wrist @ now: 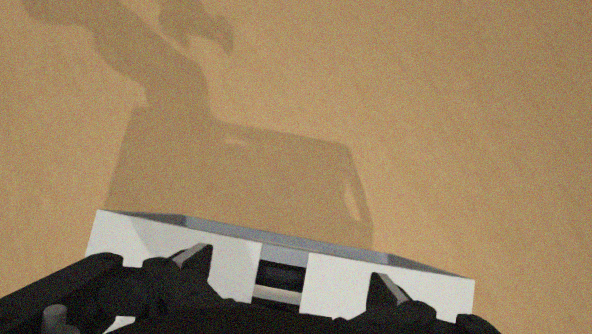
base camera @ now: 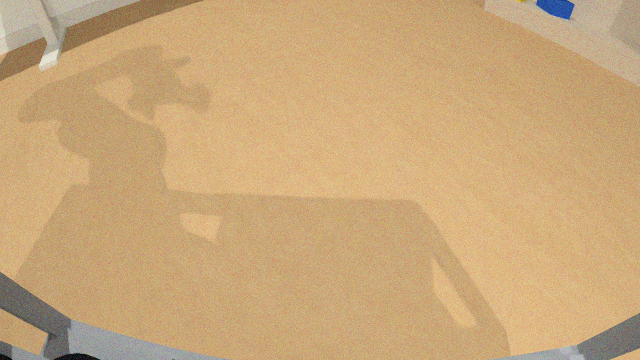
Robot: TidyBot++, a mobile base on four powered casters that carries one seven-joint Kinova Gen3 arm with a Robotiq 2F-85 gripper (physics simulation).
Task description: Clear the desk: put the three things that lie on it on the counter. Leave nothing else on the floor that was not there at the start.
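Frame: origin at the arm's base, x ahead, y up, z right, level; metres.
Seen in the pictures: gripper, fingertip midpoint: [wrist: 289,276].
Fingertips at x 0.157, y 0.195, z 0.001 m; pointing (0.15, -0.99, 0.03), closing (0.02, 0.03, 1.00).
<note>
Offsets run from my fingertips to a thing's top centre. "pt": to the spot under its first point.
My gripper [wrist: 289,276] is open and empty in the wrist view, with its two dark fingers apart over the white body of my own base. The desk, the counter and the three things on the desk cannot be made out for certain in either view. A pale leg with a foot [base camera: 50,56] stands on the floor at the upper left of the base camera view; what it belongs to is cut off.
At the upper right of the base camera view, a pale board or low shelf [base camera: 555,44] bears a blue block @(pt dx +1.257, dy -0.456, dz +0.975 m) [base camera: 556,8] and a bit of something yellow @(pt dx +1.400, dy -0.484, dz +0.871 m) [base camera: 521,0]. A wall runs behind the leg at the upper left. Shadows of my arm and base lie on the wooden floor.
</note>
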